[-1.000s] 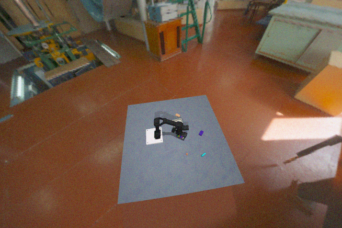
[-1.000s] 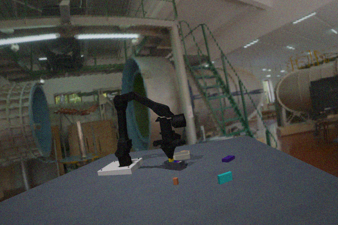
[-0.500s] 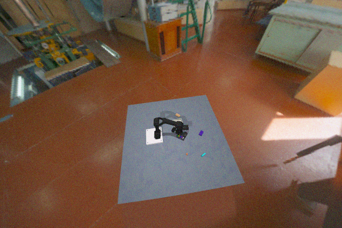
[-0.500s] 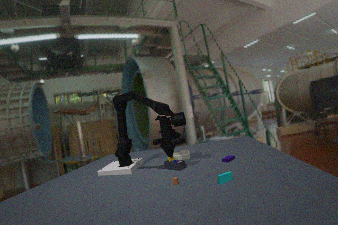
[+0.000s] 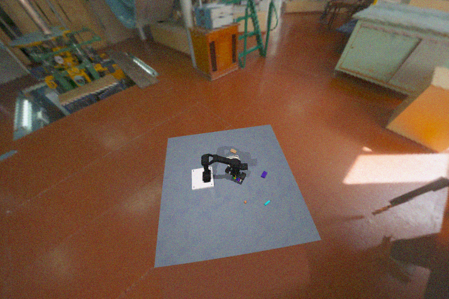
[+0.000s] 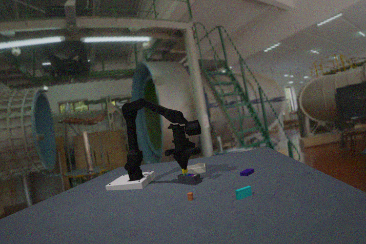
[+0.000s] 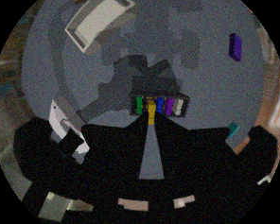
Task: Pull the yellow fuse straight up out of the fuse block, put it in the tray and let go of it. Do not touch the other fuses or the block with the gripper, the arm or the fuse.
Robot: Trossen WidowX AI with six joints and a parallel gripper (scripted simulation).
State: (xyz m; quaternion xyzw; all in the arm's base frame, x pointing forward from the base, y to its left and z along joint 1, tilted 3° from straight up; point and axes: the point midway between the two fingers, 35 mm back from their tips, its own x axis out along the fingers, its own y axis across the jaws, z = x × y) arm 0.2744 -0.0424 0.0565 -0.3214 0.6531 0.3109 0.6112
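Right now the blue fuse is 2 cm ahead of my gripper tip, 1 cm to the right of it and 4 cm below it. From my gripper tip the other things lie so: yellow fuse: 1 cm below; then cream tray: 2 cm ahead, 21 cm to the left, 6 cm below; then green fuse: 1 cm behind, 1 cm to the left, 4 cm below.
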